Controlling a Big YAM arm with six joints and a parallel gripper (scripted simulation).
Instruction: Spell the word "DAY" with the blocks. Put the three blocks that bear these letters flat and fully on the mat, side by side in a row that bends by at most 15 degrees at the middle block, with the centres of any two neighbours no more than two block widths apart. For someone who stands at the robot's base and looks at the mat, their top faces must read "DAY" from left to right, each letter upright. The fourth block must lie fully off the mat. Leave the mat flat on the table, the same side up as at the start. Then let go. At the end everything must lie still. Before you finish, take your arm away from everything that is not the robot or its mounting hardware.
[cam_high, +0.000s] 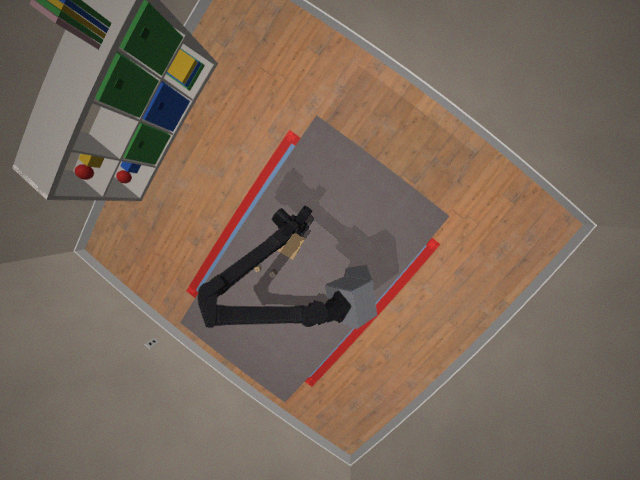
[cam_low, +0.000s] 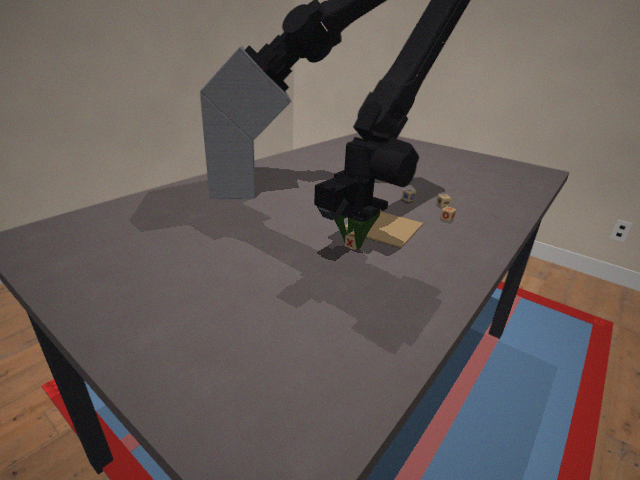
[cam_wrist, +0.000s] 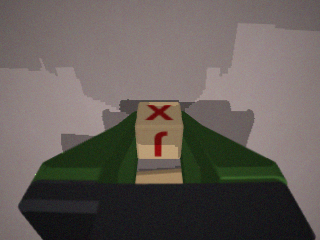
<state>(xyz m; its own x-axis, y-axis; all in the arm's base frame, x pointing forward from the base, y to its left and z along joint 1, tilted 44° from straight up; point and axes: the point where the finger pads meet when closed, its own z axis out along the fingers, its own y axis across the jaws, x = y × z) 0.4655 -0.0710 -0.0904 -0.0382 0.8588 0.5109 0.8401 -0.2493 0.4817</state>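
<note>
Right now my hand is right at the wooden block. From my hand the other things lie so: tan mat 12 cm to the left, 1 cm below, 1 cm behind.
</note>
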